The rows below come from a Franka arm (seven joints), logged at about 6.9 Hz.
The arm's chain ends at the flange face. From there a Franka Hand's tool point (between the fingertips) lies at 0.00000 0.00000 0.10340 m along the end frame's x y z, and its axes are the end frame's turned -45 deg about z.
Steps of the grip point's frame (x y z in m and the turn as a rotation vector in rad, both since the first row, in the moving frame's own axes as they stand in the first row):
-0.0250 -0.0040 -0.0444 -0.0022 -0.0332 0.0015
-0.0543 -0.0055 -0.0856 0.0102 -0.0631 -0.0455
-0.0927 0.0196 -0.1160 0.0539 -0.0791 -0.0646
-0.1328 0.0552 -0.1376 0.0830 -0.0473 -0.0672
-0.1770 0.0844 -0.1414 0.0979 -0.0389 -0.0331
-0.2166 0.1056 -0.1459 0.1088 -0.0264 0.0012
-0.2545 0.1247 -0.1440 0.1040 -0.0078 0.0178
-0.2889 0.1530 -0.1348 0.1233 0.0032 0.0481
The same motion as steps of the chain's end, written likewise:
-0.0182 0.0123 -0.0443 -0.0250 -0.0219 0.0015
-0.0370 0.0305 -0.0854 -0.0374 -0.0518 -0.0455
-0.0420 0.0773 -0.1155 -0.0178 -0.0940 -0.0646
-0.0453 0.1352 -0.1371 0.0252 -0.0921 -0.0672
-0.0554 0.1890 -0.1408 0.0417 -0.0967 -0.0331
-0.0686 0.2338 -0.1453 0.0583 -0.0956 0.0012
-0.0837 0.2752 -0.1434 0.0680 -0.0791 0.0178
-0.0876 0.3219 -0.1340 0.0894 -0.0849 0.0481

